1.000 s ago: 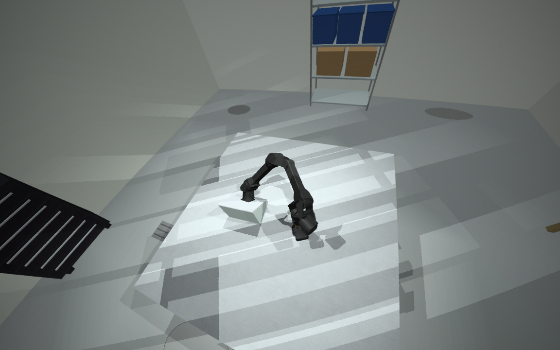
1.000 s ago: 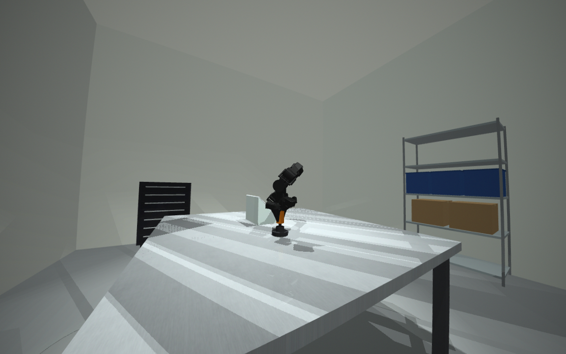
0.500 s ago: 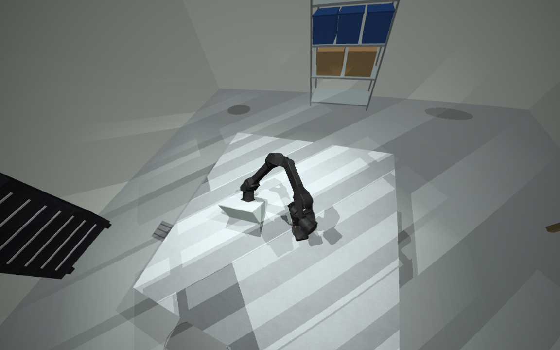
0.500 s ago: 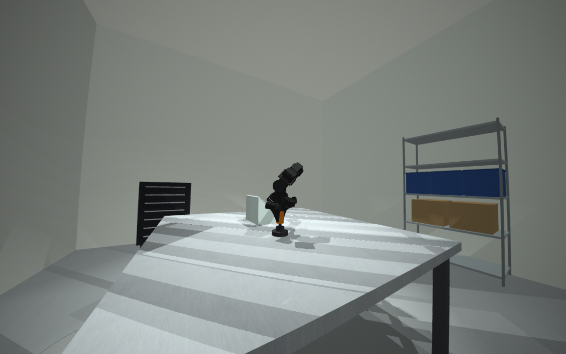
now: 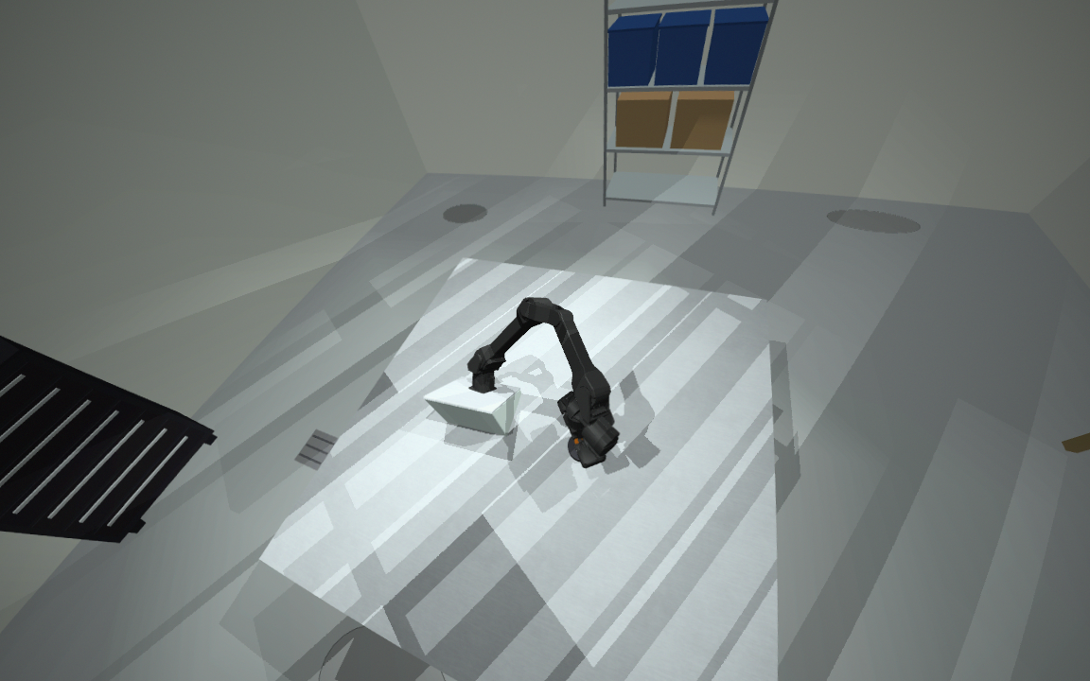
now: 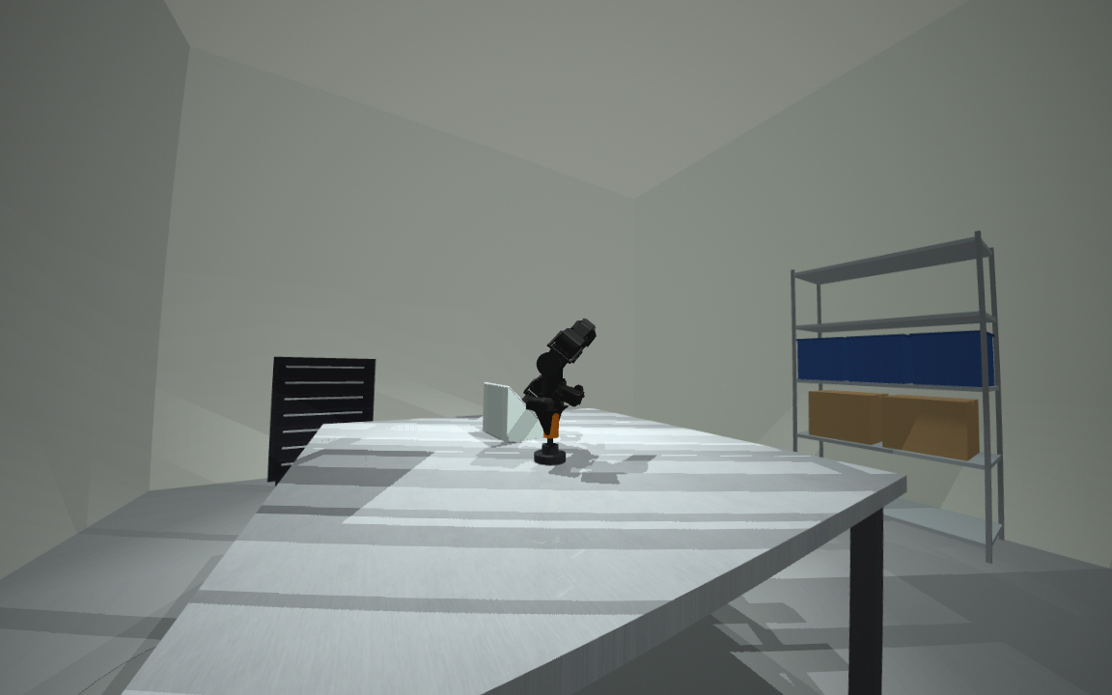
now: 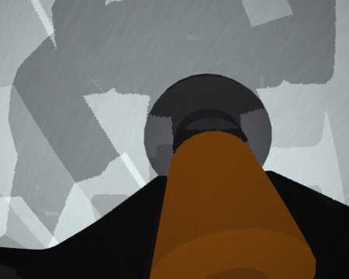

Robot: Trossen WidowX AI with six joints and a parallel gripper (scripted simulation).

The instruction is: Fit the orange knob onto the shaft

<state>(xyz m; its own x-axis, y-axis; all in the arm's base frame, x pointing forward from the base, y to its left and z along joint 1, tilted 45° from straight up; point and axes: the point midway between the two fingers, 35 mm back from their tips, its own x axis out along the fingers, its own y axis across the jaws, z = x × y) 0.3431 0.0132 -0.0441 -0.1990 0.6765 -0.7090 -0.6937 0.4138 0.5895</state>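
My gripper tip is now 20 mm below the orange knob. Round my gripper tip: dark round pedestal: 40 mm below.
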